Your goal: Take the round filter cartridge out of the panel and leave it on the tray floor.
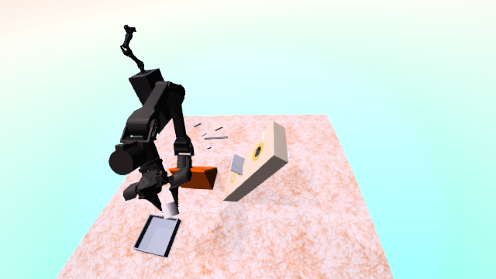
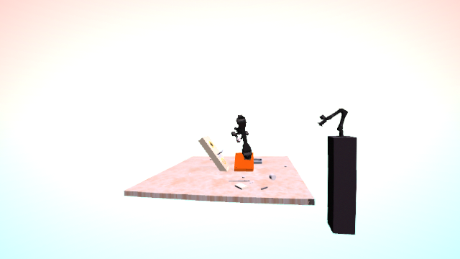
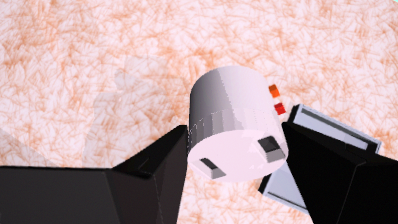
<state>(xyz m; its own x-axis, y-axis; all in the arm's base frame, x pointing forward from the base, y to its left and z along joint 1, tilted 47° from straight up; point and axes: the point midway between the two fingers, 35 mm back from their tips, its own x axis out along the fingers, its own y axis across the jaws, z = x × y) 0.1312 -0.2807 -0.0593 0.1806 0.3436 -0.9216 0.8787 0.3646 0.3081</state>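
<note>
The grey tray is 250 mm below my gripper tip, 170 mm behind it and 30 mm to the right of it. The rest, counted from my gripper tip: beige service panel (260 mm to the left, 200 mm ahead, 100 mm below); then round white filter cartridge (right at my gripper tip).
</note>
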